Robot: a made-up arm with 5 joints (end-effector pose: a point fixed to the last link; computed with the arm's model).
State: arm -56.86 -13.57 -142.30 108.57 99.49
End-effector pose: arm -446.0 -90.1 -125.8 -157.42 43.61 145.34
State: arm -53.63 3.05 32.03 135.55 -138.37
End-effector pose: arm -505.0 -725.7 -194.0 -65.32 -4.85 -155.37
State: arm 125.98 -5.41 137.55 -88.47 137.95
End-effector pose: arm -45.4 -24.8 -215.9 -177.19 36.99 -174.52
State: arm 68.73 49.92 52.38 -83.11 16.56
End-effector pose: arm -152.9 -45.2 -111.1 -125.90 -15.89 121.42
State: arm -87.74 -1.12 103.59 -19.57 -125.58
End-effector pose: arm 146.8 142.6 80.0 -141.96 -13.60 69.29
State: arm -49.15 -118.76 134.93 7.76 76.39
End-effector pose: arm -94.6 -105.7 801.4 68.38 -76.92 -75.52
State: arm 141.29 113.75 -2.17 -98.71 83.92
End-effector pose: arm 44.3 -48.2 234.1 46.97 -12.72 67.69
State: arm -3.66 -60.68 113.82 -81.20 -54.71
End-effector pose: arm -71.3 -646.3 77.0 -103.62 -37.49 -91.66
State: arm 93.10 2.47 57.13 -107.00 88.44
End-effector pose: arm -233.4 -207.4 6.4 150.50 12.16 -167.95
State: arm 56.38 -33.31 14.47 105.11 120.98
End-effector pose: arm 326.4 -203.6 -472.9 -114.25 42.59 40.25
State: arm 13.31 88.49 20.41 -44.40 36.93
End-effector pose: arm 207.7 -166.6 -108.9 -120.90 4.03 45.05
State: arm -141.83 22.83 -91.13 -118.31 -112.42
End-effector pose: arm 314.3 -24.7 462.5 66.37 29.94 63.96
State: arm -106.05 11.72 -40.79 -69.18 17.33
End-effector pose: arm 196.7 -281.4 -1.5 -60.77 31.65 -2.52
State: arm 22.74 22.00 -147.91 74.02 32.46
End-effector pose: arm -111.8 -823.3 -397.1 46.52 59.51 -77.68
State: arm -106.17 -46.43 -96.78 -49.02 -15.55
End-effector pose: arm 6.7 -706.6 208.0 -95.76 -3.49 -86.08
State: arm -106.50 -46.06 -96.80 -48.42 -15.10
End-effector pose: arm 3.8 -709.4 208.4 -96.51 -3.59 -86.26
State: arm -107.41 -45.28 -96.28 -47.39 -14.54
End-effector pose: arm 1.3 -713.6 207.0 -97.52 -3.37 -86.55
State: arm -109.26 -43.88 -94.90 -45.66 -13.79
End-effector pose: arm -1.4 -719.7 202.2 -98.99 -2.61 -87.09
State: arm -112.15 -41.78 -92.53 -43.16 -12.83
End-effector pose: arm -4.9 -727.5 192.6 -101.05 -1.18 -88.00
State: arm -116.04 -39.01 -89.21 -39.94 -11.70
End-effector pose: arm -10.4 -736.0 177.2 -103.83 0.95 -89.43
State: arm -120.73 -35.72 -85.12 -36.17 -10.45
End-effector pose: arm -19.9 -743.4 156.0 -107.46 3.66 -91.54
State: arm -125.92 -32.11 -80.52 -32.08 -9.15
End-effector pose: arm -35.1 -747.7 130.6 -111.99 6.68 -94.46
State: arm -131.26 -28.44 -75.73 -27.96 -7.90
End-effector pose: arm -56.7 -747.4 104.2 -117.28 9.60 -98.17
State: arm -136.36 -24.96 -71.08 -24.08 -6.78
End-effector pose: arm -83.1 -742.1 80.5 -122.98 12.02 -102.43
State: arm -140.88 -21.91 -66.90 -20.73 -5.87
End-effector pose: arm -110.8 -732.8 62.3 -128.54 13.72 -106.75
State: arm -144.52 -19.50 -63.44 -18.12 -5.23
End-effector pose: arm -135.8 -721.8 50.1 -133.28 14.73 -110.62
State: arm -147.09 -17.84 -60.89 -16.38 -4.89
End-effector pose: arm -154.2 -711.7 42.7 -136.66 15.27 -113.55
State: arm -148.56 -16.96 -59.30 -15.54 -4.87
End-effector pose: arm -164.4 -704.4 38.2 -138.43 15.61 -115.33
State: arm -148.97 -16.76 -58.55 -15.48 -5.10
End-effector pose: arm -166.6 -700.3 34.6 -138.64 15.96 -115.99
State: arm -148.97 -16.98 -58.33 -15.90 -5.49
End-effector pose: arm -164.1 -698.5 32.3 -138.08 16.26 -116.00
